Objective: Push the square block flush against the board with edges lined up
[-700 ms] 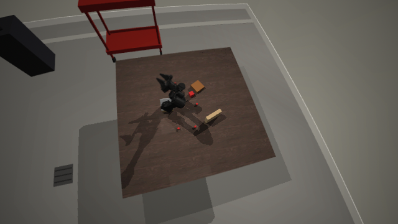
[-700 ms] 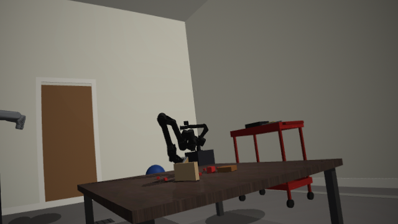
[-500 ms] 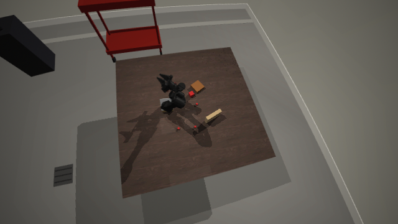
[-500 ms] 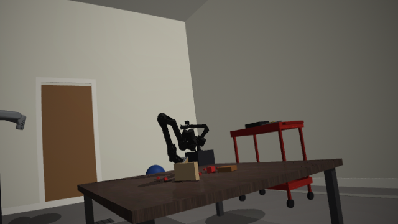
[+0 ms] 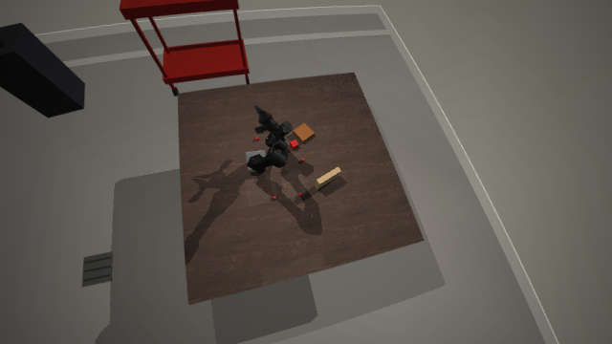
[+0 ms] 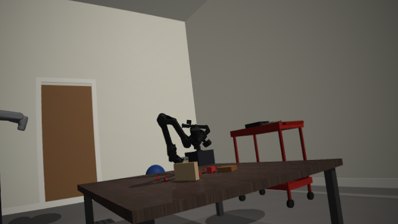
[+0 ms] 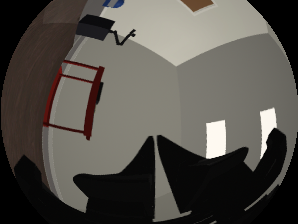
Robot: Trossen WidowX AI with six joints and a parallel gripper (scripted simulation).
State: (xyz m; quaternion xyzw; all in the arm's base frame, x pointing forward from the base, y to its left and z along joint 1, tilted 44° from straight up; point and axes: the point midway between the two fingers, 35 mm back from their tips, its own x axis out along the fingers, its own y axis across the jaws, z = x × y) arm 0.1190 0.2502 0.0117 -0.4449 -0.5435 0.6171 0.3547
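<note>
The board is 29 cm ahead of my gripper tip, 42 cm to the right of it and 25 cm below it. Also, from my gripper tip: small red cube 18 cm ahead, 14 cm to the right, 28 cm below; orange-brown square block 27 cm ahead, 7 cm to the right, 28 cm below.
</note>
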